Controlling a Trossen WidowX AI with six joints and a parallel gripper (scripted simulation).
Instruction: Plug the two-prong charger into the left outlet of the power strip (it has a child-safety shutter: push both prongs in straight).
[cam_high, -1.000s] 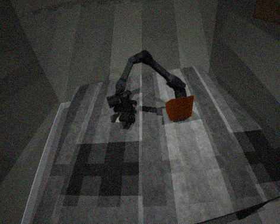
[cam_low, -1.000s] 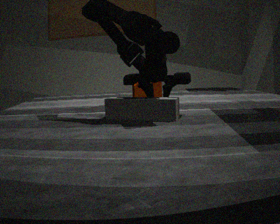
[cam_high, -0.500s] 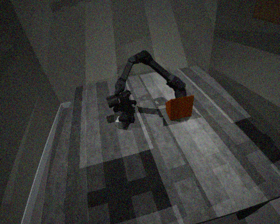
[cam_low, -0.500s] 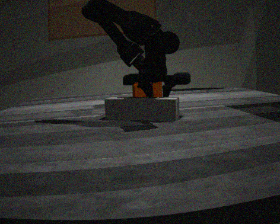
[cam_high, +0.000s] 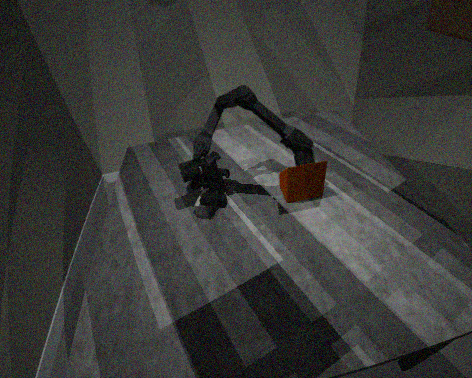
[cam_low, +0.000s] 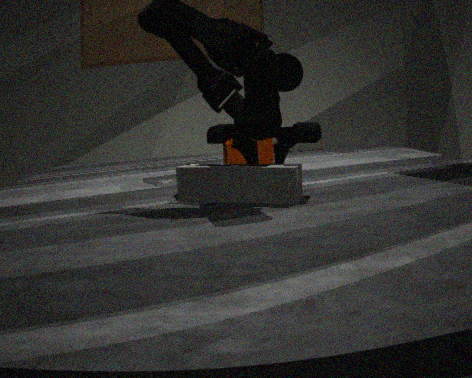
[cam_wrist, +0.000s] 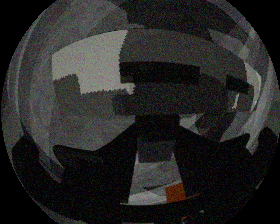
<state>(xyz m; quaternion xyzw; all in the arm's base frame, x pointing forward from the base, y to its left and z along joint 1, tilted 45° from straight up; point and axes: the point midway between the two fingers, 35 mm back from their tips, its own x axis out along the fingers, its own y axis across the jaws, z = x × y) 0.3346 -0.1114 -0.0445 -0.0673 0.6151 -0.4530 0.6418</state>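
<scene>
Now: gripper tip 1 cm short of the dark block, 1 cm to the left of it and 1 cm below it.
</scene>
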